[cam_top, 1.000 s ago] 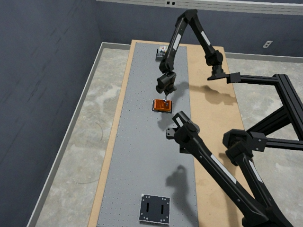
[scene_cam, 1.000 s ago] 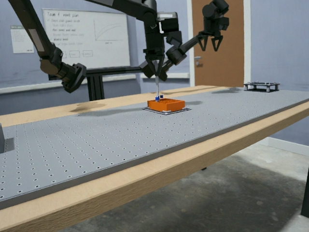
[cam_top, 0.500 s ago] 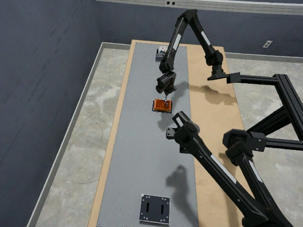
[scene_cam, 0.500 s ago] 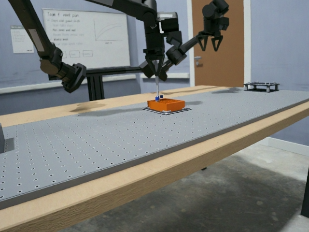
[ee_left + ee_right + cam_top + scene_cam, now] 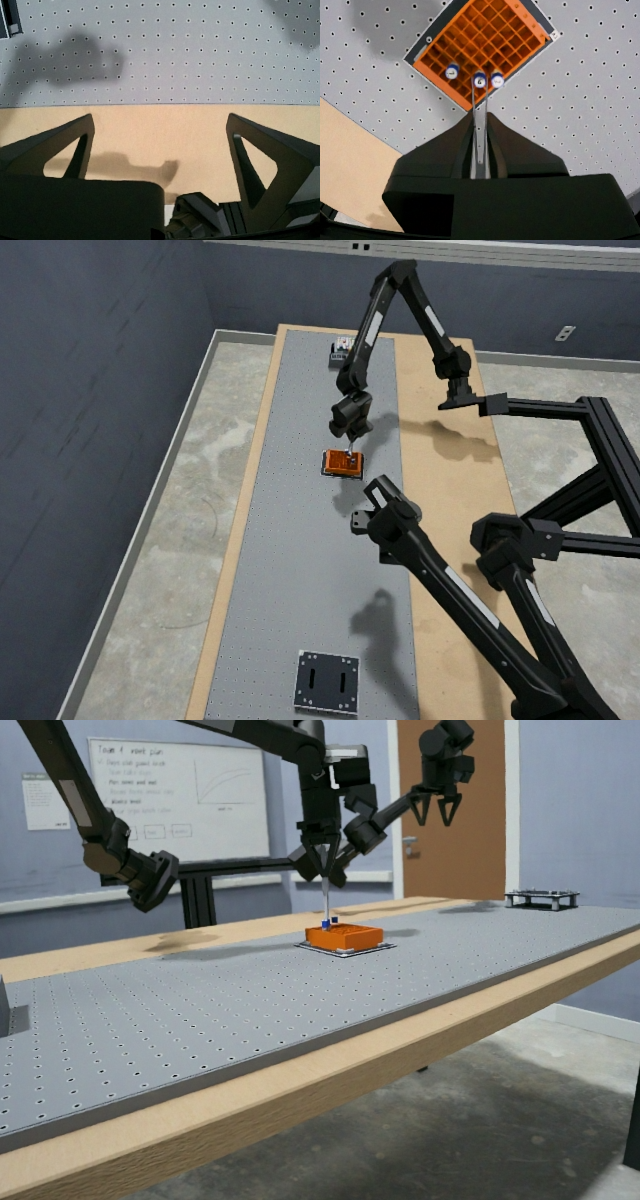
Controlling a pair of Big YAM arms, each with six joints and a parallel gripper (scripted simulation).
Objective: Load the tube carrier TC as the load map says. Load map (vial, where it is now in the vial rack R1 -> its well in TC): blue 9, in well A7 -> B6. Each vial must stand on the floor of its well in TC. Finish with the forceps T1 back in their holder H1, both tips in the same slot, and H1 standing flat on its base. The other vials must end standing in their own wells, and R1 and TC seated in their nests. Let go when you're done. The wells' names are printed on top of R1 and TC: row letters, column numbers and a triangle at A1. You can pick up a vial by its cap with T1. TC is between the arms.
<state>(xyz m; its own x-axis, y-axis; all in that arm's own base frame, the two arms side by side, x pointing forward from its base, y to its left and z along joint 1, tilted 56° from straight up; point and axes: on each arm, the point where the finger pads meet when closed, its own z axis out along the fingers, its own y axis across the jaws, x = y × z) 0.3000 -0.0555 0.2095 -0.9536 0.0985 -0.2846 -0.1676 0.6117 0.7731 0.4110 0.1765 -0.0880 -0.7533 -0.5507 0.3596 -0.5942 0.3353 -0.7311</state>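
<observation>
My right hand is 120 mm above the orange tube carrier, 20 mm to the right of it and 20 mm short of it. The rest, counted from my right hand: grey holder H1: 540 mm to the right, 120 mm below, 10 mm ahead.
</observation>
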